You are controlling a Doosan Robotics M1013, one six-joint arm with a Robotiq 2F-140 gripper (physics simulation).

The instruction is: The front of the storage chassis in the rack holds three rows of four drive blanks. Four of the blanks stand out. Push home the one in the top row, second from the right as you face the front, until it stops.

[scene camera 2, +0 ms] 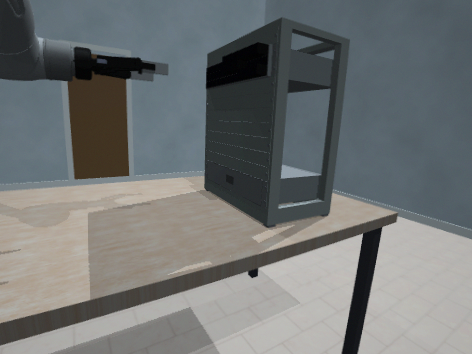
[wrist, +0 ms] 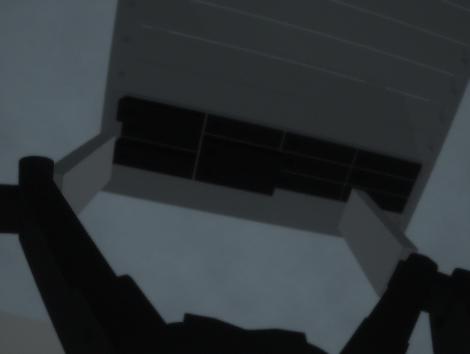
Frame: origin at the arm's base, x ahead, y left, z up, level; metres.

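Seen in the pictures: gripper, fingertip midpoint: (scene camera 2: 159, 73) (wrist: 232, 183).
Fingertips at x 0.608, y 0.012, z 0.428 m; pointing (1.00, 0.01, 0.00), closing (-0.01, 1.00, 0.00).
Observation:
A point is followed by its place in that frame.
The storage chassis (scene camera 2: 216, 76) @(z 0.478, x 0.886, y 0.213 m) has a black front high in the rack. The wrist view shows the rack upside down, with its top edge low in the picture. The top-row blank second from the right (scene camera 2: 236, 55) @(z 0.511, x 0.848, y -0.001 m) (wrist: 237, 172) @(z 0.501, x 0.847, y 0.041 m) stands out, its edge overlapping the grey strip above the chassis. Further blanks stand out at the right end, below the top row; their exact edges are hard to tell in the dark. My gripper (scene camera 2: 154, 71) @(z 0.428, x 0.608, y 0.012 m) (wrist: 232, 183) @(z 0.428, x 0.608, y 0.012 m) is open and empty. It points roughly level at the chassis front, apart from it, with the blank between the fingers in the wrist view.
The grey rack (scene camera 2: 276, 125) @(z 0.298, x 0.903, y -0.157 m) (wrist: 280, 90) @(z 0.389, x 0.898, y 0.076 m) stands on the wooden table (scene camera 2: 150, 240) @(z -0.023, x 0.550, y -0.090 m), near its far right end. Plain panels fill its front below the chassis. Its side is an open frame with posts. A brown door (scene camera 2: 100, 130) is in the wall behind the arm.

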